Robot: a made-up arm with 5 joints.
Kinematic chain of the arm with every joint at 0, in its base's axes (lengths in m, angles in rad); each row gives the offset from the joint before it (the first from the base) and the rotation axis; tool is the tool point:
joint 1: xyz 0 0 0.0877 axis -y
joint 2: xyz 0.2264 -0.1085 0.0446 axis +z
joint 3: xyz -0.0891 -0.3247 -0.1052 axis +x
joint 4: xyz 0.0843 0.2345 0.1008 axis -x
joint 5: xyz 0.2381 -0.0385 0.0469 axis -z
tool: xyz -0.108 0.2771 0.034
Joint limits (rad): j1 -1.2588..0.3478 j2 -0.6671..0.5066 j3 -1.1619..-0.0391 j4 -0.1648..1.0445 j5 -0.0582..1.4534
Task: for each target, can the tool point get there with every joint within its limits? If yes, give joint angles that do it. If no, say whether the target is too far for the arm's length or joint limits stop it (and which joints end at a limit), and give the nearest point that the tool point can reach.
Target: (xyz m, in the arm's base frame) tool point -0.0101 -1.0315 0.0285
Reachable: no: joint limits stop it (at a limit: joint 2, joint 3, joint 4) | nearest point -0.1031 -0.5087 -0.5167 | short by 0.761 m
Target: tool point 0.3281 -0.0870 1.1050
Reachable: no: joint limits stop it (at a limit: joint 1, joint 3, joint 4) | nearest point 0.5207 -0.0895 0.4259 | short by 0.706 m
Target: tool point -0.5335 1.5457 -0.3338
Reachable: no: too far | nearest point -0.0717 0.1940 -0.4019 | short by 1.430 m
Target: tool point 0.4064 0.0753 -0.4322
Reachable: yes | joints -0.5485 0.2113 -0.6246 0.3637 1.0559
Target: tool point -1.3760 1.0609 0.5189
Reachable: no: too far | nearest point -0.2182 0.0617 -0.2931 | short by 1.732 m
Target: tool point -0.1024 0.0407 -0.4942
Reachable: yes | joints -1.0726 0.2698 -0.8022 0.3898 0.4854
